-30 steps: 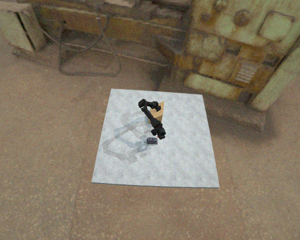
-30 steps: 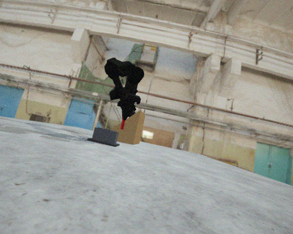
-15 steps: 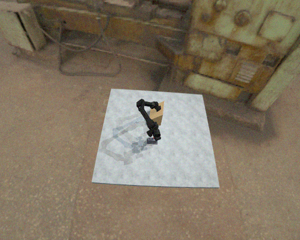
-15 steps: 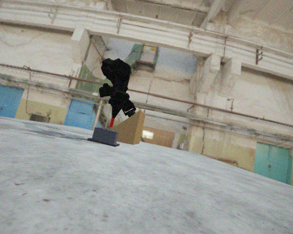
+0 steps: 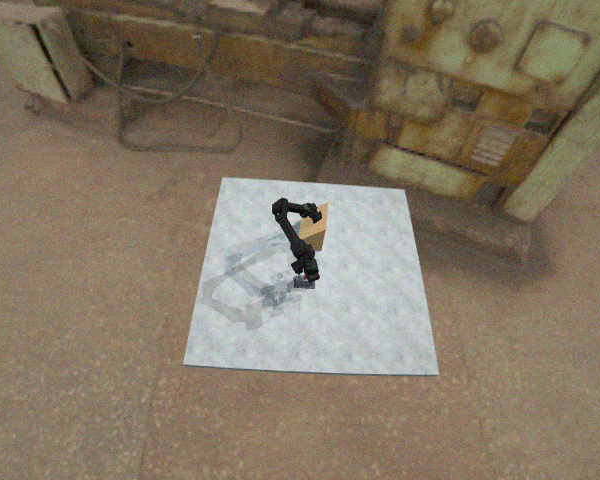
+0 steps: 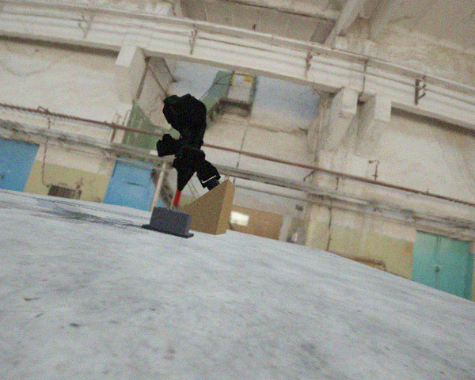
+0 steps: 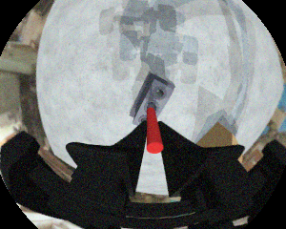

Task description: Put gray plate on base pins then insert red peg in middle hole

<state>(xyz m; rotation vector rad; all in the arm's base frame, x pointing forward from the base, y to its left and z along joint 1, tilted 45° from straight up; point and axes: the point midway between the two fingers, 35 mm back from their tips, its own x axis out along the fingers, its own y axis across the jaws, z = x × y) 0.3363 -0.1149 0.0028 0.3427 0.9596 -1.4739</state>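
My gripper tip is right at the red peg. Round my gripper tip: dark flat base 100 mm below; plate 70 mm below.
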